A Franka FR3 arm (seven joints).
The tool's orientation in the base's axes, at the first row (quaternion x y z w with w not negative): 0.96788 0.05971 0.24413 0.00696
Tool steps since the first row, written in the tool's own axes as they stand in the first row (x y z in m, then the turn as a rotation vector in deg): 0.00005 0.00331 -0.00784 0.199 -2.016 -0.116; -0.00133 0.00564 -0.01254 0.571 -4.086 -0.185; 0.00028 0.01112 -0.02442 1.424 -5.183 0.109; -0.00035 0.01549 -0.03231 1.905 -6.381 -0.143; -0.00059 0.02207 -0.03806 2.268 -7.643 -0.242
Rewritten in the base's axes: -0.00330 -0.00340 0.00707 -0.107 2.023 0.110; -0.00647 -0.00595 0.01066 -0.047 4.122 0.258; -0.01007 -0.01139 0.02211 0.714 5.317 0.355; -0.01386 -0.01593 0.02895 0.881 6.559 0.753; -0.01606 -0.02258 0.03418 1.009 7.854 0.957
